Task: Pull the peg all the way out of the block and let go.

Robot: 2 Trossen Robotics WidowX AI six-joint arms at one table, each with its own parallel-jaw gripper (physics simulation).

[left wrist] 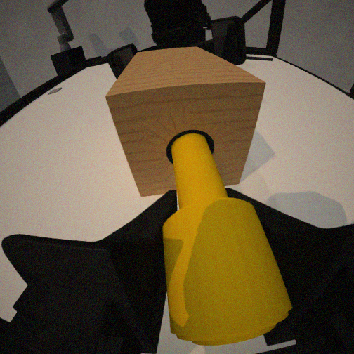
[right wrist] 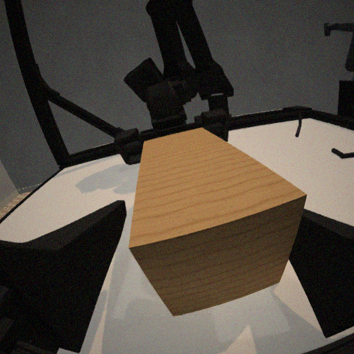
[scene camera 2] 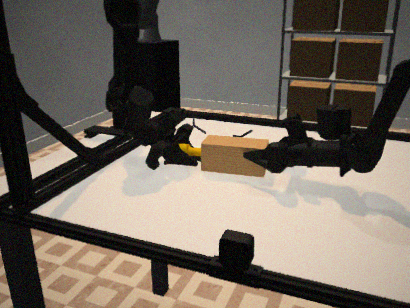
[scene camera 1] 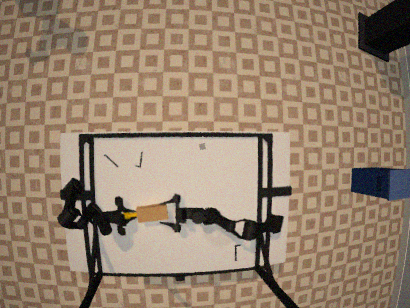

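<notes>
A wooden block lies lengthwise between the grippers; I cannot tell if it touches the table. The yellow peg has its thin shaft in the dark-rimmed hole of the block's left end. My left gripper is shut on the peg's thick part. My right gripper is open, its fingers either side of the block's right end. In the right wrist view a gap shows at the left finger; the right finger is partly behind the block.
A black frame runs round the white table. Thin black angled pieces and a small grey square lie on it. A black box-shaped part sits on the near rail.
</notes>
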